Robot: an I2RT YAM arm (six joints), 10 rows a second.
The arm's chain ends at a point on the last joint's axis. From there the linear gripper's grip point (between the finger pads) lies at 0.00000 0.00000 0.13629 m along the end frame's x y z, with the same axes.
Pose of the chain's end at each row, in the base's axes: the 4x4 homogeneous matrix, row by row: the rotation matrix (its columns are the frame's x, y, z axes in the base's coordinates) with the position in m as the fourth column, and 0 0 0 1 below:
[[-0.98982, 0.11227, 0.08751, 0.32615], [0.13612, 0.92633, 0.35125, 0.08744], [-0.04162, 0.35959, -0.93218, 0.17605], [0, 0, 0, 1]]
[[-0.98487, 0.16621, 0.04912, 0.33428], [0.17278, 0.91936, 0.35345, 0.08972], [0.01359, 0.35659, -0.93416, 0.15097], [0, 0, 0, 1]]
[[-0.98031, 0.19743, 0.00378, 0.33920], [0.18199, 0.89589, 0.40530, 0.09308], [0.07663, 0.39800, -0.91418, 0.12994], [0, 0, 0, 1]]
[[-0.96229, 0.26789, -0.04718, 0.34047], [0.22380, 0.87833, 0.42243, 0.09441], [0.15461, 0.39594, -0.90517, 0.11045], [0, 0, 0, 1]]
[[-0.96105, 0.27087, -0.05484, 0.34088], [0.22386, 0.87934, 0.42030, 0.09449], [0.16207, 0.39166, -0.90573, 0.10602], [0, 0, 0, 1]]
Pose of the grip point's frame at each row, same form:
[[-0.98982, 0.11227, 0.08751, 0.33808], [0.13612, 0.92633, 0.35125, 0.13531], [-0.04162, 0.35959, -0.93218, 0.04900], [0, 0, 0, 1]]
[[-0.98487, 0.16621, 0.04912, 0.34097], [0.17278, 0.91936, 0.35345, 0.13789], [0.01359, 0.35659, -0.93416, 0.02365], [0, 0, 0, 1]]
[[-0.98031, 0.19743, 0.00378, 0.33972], [0.18199, 0.89589, 0.40530, 0.14832], [0.07663, 0.39800, -0.91418, 0.00535], [0, 0, 0, 1]]
[[-0.96229, 0.26789, -0.04718, 0.33404], [0.22380, 0.87833, 0.42243, 0.15198], [0.15461, 0.39594, -0.90517, -0.01292], [0, 0, 0, 1]]
[[-0.96105, 0.27087, -0.05484, 0.33341], [0.22386, 0.87934, 0.42030, 0.15177], [0.16207, 0.39166, -0.90573, -0.01742], [0, 0, 0, 1]]

